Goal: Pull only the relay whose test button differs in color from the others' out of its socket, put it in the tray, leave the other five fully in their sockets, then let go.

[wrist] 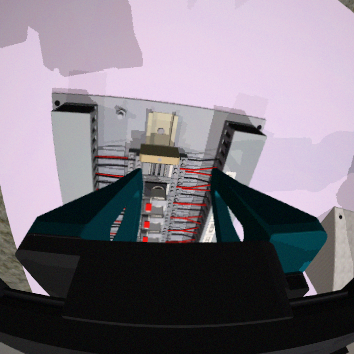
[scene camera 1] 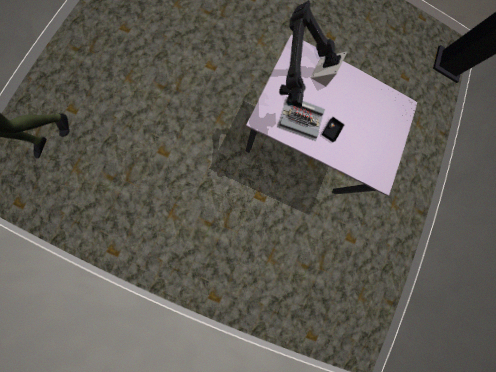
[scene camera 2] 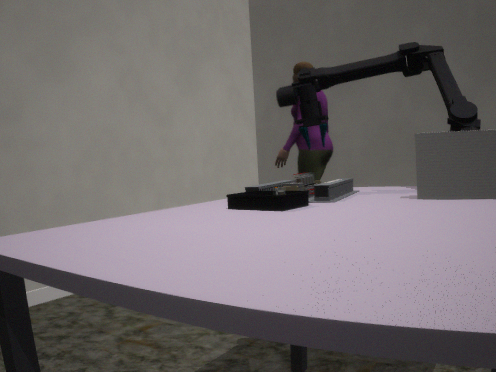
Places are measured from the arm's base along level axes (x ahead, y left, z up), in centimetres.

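Pixels of known places: gripper, fingertip midpoint: [wrist: 176, 176] [scene camera 1: 289, 102] [scene camera 2: 316, 148]; arm's base at its link origin: [scene camera 1: 332, 62] [scene camera 2: 469, 157].
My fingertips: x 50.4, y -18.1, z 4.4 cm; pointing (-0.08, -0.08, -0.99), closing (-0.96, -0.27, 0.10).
Observation:
Ahead of a thing's pixels: the offset from my fingertips to its middle. "*": to the spot under its first point. Level surfaces: height alone.
The relay panel {dx -1.4, dy +14.6, dz -13.8 cm} [scene camera 1: 300, 131] [wrist: 135, 107] lies on the table. In the wrist view, relays with red test buttons {dx -0.8, dy +8.8, dz -9.6 cm} [wrist: 148, 206] {dx -1.1, dy +11.6, dz -9.6 cm} [wrist: 146, 224] run down its middle; my gripper's body hides the lower ones. The topmost position {* dx -0.8, dy +7.8, dz -9.2 cm} [wrist: 157, 190] is dark with a rounded grey piece and no red button; I cannot tell whether a relay sits there. The black tray {dx -4.0, dy +40.7, dz -12.6 cm} [scene camera 1: 332, 134] [scene camera 2: 267, 201] stands beside the panel. A small object {dx -5.9, dy +38.2, dz -11.8 cm} [scene camera 1: 332, 125] lies in it, too small to identify. My gripper [scene camera 2: 316, 146] [wrist: 176, 176] is partly open and empty, above the panel, pointing down.
Grey wire ducts {dx +8.3, dy +15.7, dz -12.0 cm} [wrist: 75, 150] {dx -11.1, dy +13.5, dz -12.0 cm} [wrist: 245, 152] flank the relay row, with red and black wires between. A tan block {dx -0.2, dy +4.3, dz -11.8 cm} [wrist: 160, 154] sits at the row's upper end on the rail {* dx +1.2, dy +1.8, dz -13.9 cm} [wrist: 151, 125]. The arm's grey pedestal [scene camera 2: 455, 165] stands on the table {dz -14.3 cm} [scene camera 1: 370, 145]. A person [scene camera 2: 320, 135] stands beyond.

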